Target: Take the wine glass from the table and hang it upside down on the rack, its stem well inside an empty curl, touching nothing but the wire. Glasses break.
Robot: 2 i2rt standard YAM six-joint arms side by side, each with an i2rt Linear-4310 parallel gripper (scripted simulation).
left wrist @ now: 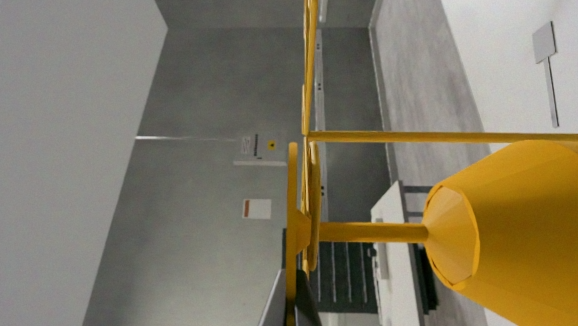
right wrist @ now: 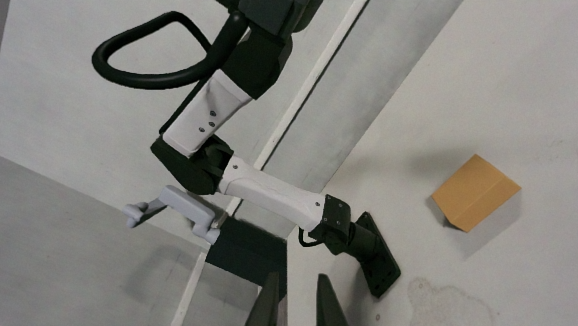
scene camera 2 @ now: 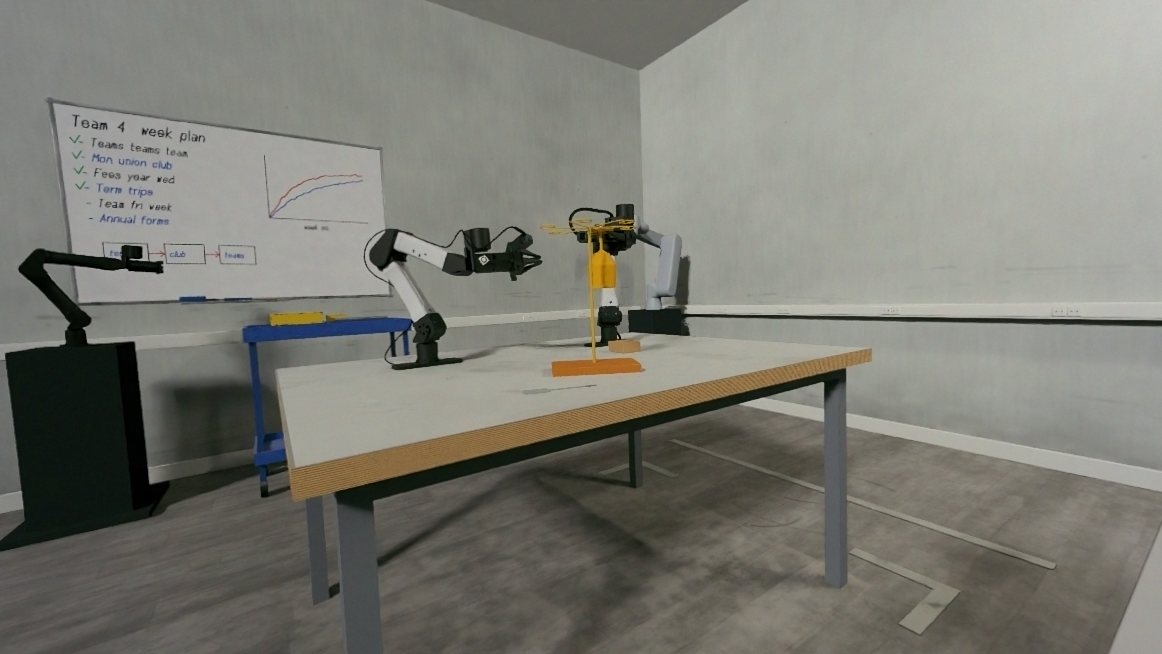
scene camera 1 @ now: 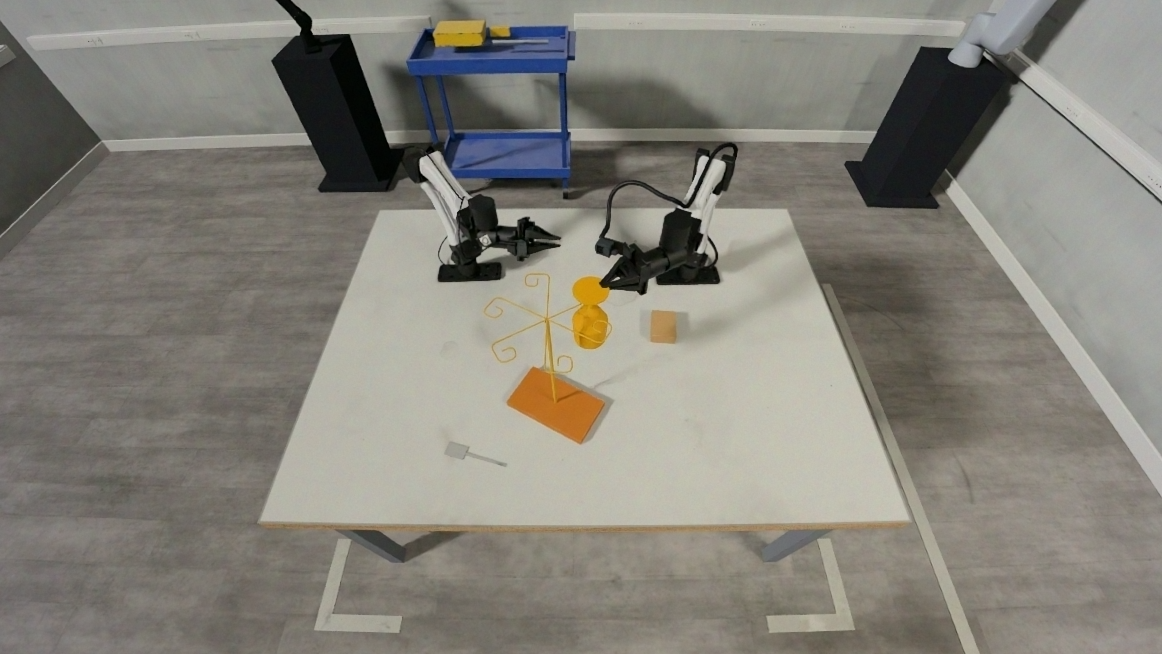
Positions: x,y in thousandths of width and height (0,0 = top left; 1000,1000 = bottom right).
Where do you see a yellow wine glass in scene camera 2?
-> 519,407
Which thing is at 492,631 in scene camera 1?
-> A yellow wire rack.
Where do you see a yellow wine glass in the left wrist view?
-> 856,707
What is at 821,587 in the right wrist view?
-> A tan block.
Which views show the yellow wine glass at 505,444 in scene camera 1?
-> The left wrist view, scene camera 2 and scene camera 1 only.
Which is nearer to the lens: the yellow wine glass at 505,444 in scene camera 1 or the tan block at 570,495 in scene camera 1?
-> The yellow wine glass.
